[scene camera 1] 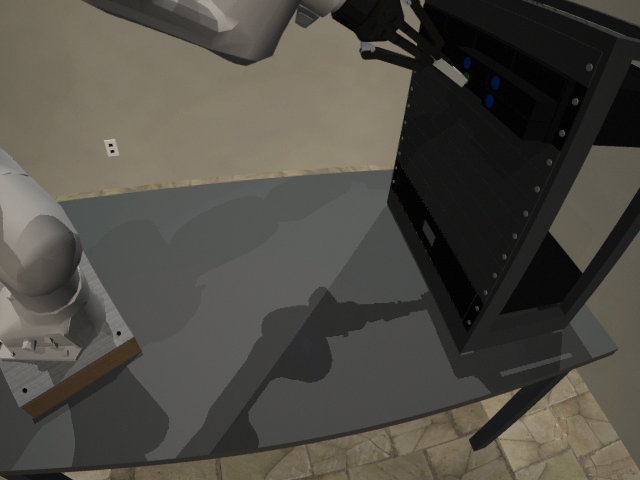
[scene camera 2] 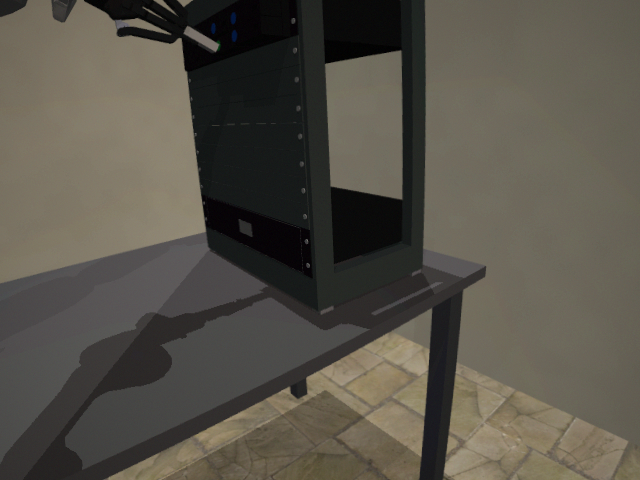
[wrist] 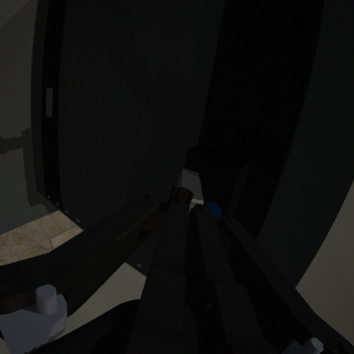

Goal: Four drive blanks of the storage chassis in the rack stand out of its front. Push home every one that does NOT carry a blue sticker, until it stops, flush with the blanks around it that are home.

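Observation:
The black storage chassis sits high in the rack, with dark blanks standing out of its front. Three blue stickers show in scene camera 1: an upper left sticker, an upper right sticker and a lower right sticker. One blue sticker shows in the wrist view. A green sticker is partly hidden behind the fingertips. My gripper is shut and empty, its tips at the green-stickered blank. Contact and the blanks' exact depth are unclear.
The dark rack stands on the grey table. Plain filler panels lie below the chassis. A black unit with a pale label is at the rack's bottom.

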